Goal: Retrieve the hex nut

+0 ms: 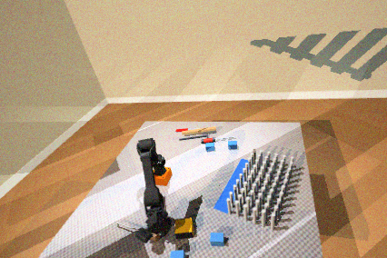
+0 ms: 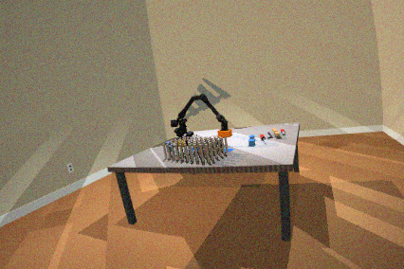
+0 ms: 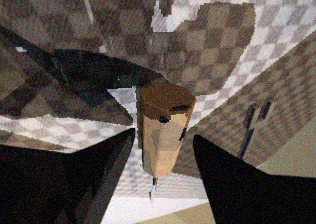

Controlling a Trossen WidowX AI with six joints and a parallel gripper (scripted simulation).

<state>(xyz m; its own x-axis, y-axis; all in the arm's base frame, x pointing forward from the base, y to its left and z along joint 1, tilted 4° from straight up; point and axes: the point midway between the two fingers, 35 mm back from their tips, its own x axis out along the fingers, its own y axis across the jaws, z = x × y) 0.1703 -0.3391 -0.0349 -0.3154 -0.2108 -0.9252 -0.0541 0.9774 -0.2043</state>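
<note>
My gripper tip is now 11 cm past the wooden-handled rod. Also, from my gripper tip: yellow block 14 cm ahead, 9 cm to the left; blue taped strip 28 cm ahead, 45 cm to the left, 2 cm below.
</note>
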